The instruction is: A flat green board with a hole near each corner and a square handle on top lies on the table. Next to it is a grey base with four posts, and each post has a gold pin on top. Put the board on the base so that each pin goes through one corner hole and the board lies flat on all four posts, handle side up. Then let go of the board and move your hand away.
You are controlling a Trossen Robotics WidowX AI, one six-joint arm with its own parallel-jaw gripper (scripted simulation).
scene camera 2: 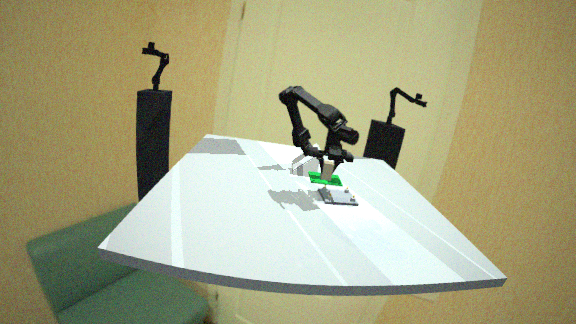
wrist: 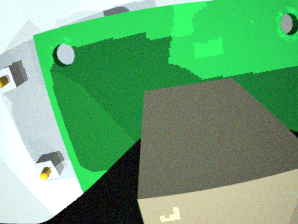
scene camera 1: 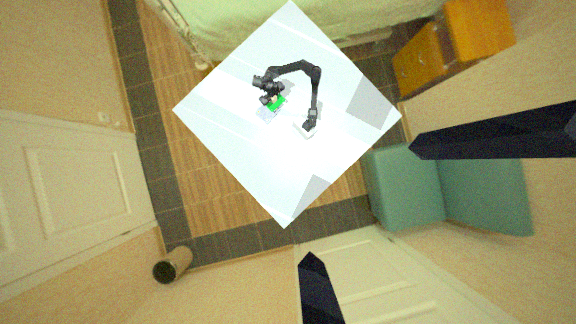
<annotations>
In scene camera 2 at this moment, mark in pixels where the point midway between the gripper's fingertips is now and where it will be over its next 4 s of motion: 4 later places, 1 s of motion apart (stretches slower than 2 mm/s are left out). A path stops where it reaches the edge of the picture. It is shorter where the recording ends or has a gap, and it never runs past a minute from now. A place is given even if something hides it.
My gripper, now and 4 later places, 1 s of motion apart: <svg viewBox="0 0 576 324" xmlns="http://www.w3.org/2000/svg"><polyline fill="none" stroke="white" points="326,173 342,176 342,180 341,183 340,184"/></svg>
</annotations>
